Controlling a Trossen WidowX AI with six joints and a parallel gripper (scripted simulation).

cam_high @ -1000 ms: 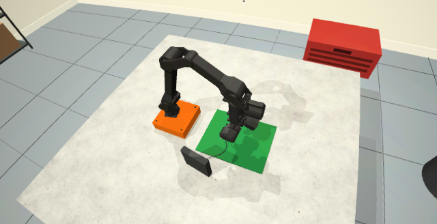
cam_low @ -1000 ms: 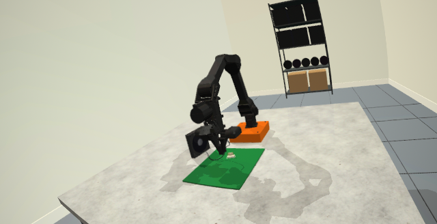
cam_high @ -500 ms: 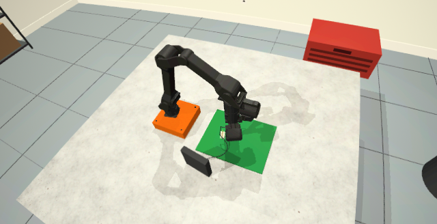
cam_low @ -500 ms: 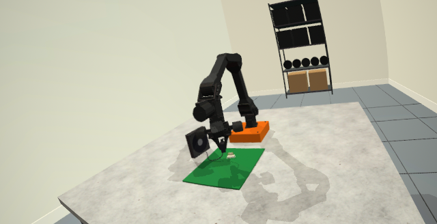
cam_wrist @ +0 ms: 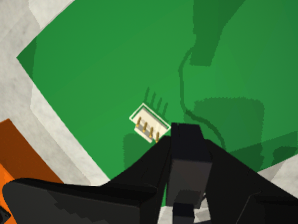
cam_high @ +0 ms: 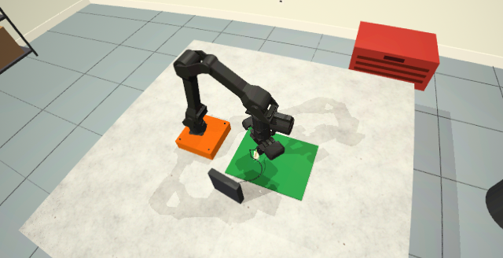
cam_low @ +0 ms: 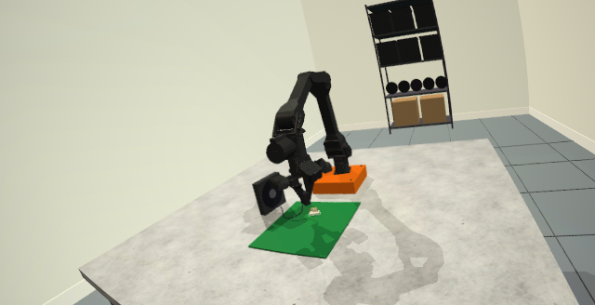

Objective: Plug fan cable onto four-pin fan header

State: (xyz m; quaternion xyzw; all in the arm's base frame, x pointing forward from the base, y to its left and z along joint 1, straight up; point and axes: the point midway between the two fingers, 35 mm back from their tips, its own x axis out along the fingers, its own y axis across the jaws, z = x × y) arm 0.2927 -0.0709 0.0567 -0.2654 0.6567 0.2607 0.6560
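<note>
The pale fan header is 7 cm below my gripper tip, 3 cm behind it and 1 cm to the left of it. Round my gripper tip: black plug 1 cm to the right, 1 cm behind, 1 cm above; then green board 8 cm below, 3 cm ahead; then black fan 15 cm to the right, 10 cm behind, 1 cm below.
</note>
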